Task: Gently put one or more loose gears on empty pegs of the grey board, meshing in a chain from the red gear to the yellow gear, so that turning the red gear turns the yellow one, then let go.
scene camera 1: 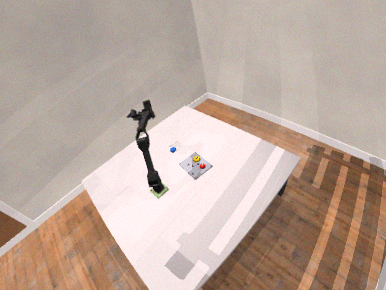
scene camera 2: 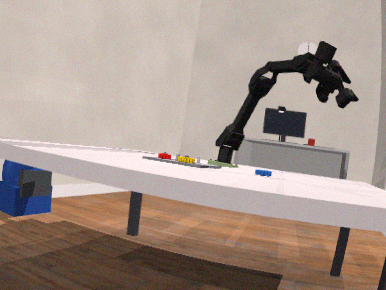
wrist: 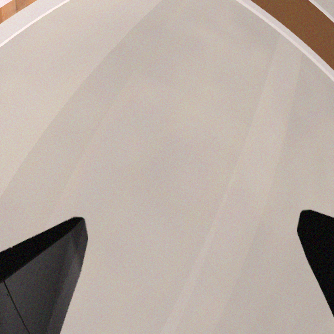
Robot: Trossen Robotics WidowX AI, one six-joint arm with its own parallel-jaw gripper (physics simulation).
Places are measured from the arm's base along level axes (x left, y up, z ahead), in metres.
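Pixels of known places: gripper, fingertip midpoint: (scene camera 1: 130, 118) (scene camera 2: 354, 91) (wrist: 195, 227); arm's base, origin of the base link: (scene camera 1: 159, 188) (scene camera 2: 223, 162).
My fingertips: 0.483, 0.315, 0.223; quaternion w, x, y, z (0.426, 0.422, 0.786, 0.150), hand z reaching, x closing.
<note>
Ahead of a thing's pixels: the offset from my fingertips to its top centre, as dx, dy, dz. Level surfaces: height alone.
The grey board @[-0.555, -0.298, +0.096] (scene camera 1: 199, 173) (scene camera 2: 205, 166) lies flat on the table. The red gear @[-0.615, -0.303, +0.111] (scene camera 1: 202, 166) (scene camera 2: 164, 156) and the yellow gear @[-0.530, -0.302, +0.141] (scene camera 1: 196, 158) (scene camera 2: 186, 159) sit on it, with small pegs beside them. A loose blue gear @[-0.286, -0.311, +0.115] (scene camera 1: 173, 149) (scene camera 2: 263, 172) lies flat on the table, apart from the board. My gripper (wrist: 195, 227) is open and empty, its fingers wide apart. It is raised high above the table, far from the board and the blue gear. The gears and board do not show in the wrist view, where the wall shows between the fingers.
The arm stands on a green base plate (scene camera 1: 160, 194) (scene camera 2: 231, 165) near the board. The white table @[dy -0.330] (scene camera 1: 125, 215) (scene camera 2: 100, 164) bears them all. A cabinet (scene camera 2: 300, 160) with a monitor (scene camera 2: 284, 123) and a red object (scene camera 2: 311, 142) stands behind. A blue bin (scene camera 2: 25, 202) is at the left.
</note>
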